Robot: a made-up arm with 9 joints. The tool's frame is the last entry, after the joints. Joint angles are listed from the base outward.
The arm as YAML. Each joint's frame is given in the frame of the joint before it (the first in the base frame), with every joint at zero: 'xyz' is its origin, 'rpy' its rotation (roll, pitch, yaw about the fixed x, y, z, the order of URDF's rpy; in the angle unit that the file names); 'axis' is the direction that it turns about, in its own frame. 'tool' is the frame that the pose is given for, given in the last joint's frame.
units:
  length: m
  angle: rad
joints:
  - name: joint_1
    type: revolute
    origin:
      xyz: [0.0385, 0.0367, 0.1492]
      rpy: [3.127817, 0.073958, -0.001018]
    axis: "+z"
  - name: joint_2
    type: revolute
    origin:
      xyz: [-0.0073, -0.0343, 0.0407]
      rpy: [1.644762, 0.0, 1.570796]
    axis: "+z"
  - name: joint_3
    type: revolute
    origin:
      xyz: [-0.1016, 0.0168, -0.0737]
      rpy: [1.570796, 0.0, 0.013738]
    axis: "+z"
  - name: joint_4
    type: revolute
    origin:
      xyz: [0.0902, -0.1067, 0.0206]
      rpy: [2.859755, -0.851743, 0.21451]
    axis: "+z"
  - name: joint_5
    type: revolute
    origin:
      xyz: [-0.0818, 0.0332, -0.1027]
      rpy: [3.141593, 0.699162, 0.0]
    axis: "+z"
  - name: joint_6
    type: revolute
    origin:
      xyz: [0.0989, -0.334, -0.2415]
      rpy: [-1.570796, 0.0, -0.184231]
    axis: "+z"
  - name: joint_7
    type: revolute
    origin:
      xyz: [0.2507, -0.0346, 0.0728]
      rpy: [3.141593, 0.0, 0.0]
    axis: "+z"
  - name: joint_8
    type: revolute
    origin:
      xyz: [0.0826, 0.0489, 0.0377]
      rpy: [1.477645, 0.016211, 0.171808]
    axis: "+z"
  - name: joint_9
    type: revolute
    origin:
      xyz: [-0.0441, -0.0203, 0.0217]
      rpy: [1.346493, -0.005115, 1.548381]
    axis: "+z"
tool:
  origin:
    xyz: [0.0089, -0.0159, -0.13]
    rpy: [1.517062, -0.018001, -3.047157]
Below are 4 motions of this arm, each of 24 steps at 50 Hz.
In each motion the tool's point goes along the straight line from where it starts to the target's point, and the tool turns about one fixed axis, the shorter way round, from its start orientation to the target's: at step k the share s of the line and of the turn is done. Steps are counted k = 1, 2, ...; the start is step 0. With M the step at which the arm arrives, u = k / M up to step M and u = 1 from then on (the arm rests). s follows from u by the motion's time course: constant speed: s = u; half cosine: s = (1 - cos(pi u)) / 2; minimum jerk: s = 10 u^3 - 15 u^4 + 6 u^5.
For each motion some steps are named. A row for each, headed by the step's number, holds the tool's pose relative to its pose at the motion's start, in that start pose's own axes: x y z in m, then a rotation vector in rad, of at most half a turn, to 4 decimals.
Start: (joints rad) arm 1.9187 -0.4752 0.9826 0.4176 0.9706 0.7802 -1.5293 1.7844 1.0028
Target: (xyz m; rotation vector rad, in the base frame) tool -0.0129 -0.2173 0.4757 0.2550 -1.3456 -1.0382
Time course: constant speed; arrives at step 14
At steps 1, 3, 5, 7, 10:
1: -0.0024 -0.0066 -0.0057 -0.0157 0.0232 -0.0122
3: -0.0073 -0.0198 -0.0171 -0.0472 0.0697 -0.0367
5: -0.0122 -0.0330 -0.0285 -0.0787 0.1161 -0.0611
7: -0.0171 -0.0462 -0.0399 -0.1102 0.1626 -0.0856
10: -0.0245 -0.0659 -0.0570 -0.1575 0.2323 -0.1223

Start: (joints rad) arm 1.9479 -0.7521 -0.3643 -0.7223 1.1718 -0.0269 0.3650 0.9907 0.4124
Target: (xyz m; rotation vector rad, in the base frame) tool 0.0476 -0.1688 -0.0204 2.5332 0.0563 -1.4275
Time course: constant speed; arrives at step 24
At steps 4, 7, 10, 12, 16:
4: 0.0281 -0.0202 0.0054 0.0659 0.0762 -0.0559
7: 0.0492 -0.0354 0.0095 0.1153 0.1334 -0.0978
10: 0.0703 -0.0506 0.0136 0.1648 0.1906 -0.1397
12: 0.0844 -0.0607 0.0163 0.1977 0.2287 -0.1676
16: 0.1125 -0.0809 0.0217 0.2636 0.3049 -0.2235

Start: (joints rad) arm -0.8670 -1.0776 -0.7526 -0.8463 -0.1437 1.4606 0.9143 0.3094 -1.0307
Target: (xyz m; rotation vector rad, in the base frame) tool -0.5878 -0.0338 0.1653 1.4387 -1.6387 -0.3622
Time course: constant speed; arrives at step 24
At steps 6, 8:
6: -0.0916 -0.0309 -0.0076 0.0694 -0.1949 0.1182
8: -0.1221 -0.0412 -0.0101 0.0926 -0.2598 0.1575

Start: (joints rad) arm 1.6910 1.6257 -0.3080 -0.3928 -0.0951 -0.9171 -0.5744 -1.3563 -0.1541
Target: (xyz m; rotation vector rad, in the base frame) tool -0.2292 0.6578 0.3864 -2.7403 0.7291 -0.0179
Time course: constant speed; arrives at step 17
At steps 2, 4, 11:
2: -0.0020 0.0015 -0.0124 0.0317 0.0587 0.0305
4: -0.0040 0.0030 -0.0247 0.0634 0.1173 0.0610
11: -0.0111 0.0083 -0.0679 0.1742 0.3227 0.1677

